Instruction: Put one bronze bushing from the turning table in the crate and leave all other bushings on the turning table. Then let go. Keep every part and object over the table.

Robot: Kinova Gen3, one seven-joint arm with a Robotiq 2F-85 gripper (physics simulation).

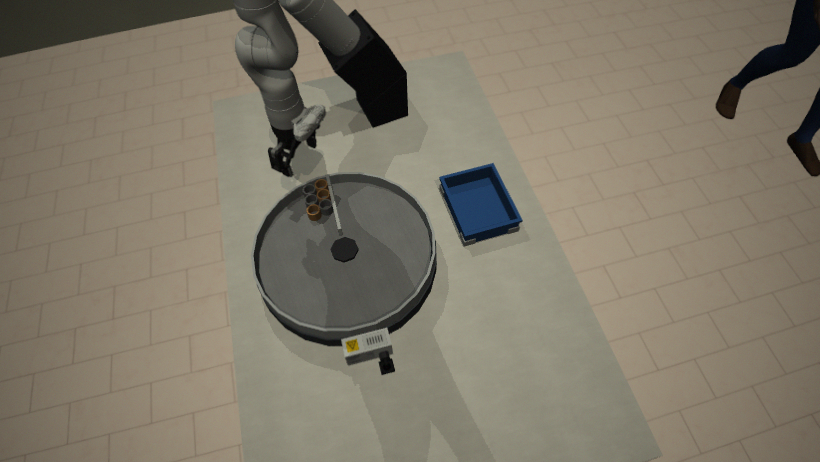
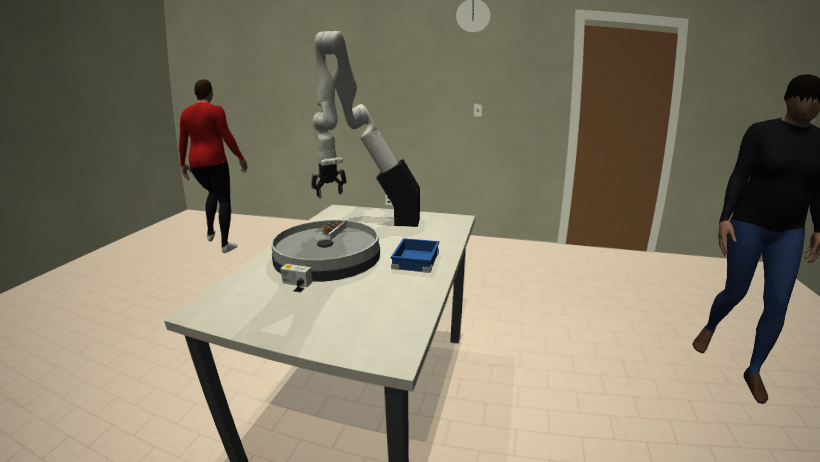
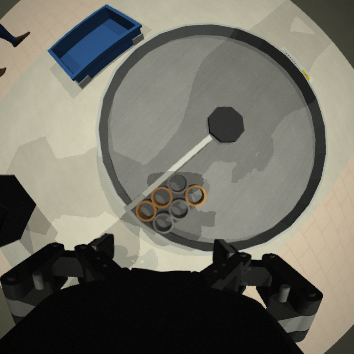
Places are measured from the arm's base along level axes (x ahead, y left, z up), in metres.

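Pixels of known places: gripper, fingertip midpoint: [image 1: 300, 160] [image 2: 330, 195] [image 3: 162, 248]; arm's base, origin of the base link: [image 1: 344, 39] [image 2: 389, 167].
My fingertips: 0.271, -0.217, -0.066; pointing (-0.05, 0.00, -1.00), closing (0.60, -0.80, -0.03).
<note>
For each thing: its top centre in the pictures, then the offset to it from my fingertips, as dx, dy, dz. "spot": a spot on its surface instead.
- turning table, middle of its top: [image 3: 226, 123] [image 1: 344, 248] [image 2: 325, 242] +0.174, +0.021, -0.140
- pale bar, surface spot: [image 3: 175, 165] [image 1: 334, 206] spot: +0.065, +0.040, -0.119
- third bronze bushing, middle of its top: [image 3: 145, 210] [image 1: 321, 184] -0.015, +0.032, -0.123
- blue crate, middle of its top: [image 1: 479, 197] [image 3: 89, 35] [image 2: 416, 248] +0.174, +0.378, -0.151
- dark centre hub, middle of its top: [image 3: 226, 123] [image 1: 344, 248] [image 2: 325, 242] +0.174, +0.021, -0.140
- control box, surface spot: [image 1: 367, 346] [image 2: 294, 269] spot: +0.415, -0.019, -0.143
Three bronze bushings stand upright on the turning table [image 1: 372, 281] [image 2: 358, 241] [image 3: 150, 100], grouped with three grey ones against a pale bar [image 1: 335, 207] [image 3: 175, 165]. One bronze bushing [image 1: 313, 216] [image 3: 204, 195] is at the group's inner end, farthest from the bar. Another bronze bushing [image 3: 162, 188] touches the bar, and the third bronze bushing [image 3: 137, 211] is at the bar near the rim. The blue crate [image 1: 480, 205] [image 2: 416, 254] [image 3: 94, 47] is empty. My gripper [image 1: 298, 158] [image 2: 331, 193] [image 3: 162, 248] is open and empty, high above the table beside the turning table's back rim, near the bushings.
The turning table has a raised rim and a dark centre hub [image 1: 344, 249] [image 3: 226, 124]. A control box [image 1: 367, 346] [image 2: 296, 274] is at its front. The black arm base [image 1: 372, 77] [image 2: 399, 192] [image 3: 12, 210] stands at the back. Two people stand away from the table.
</note>
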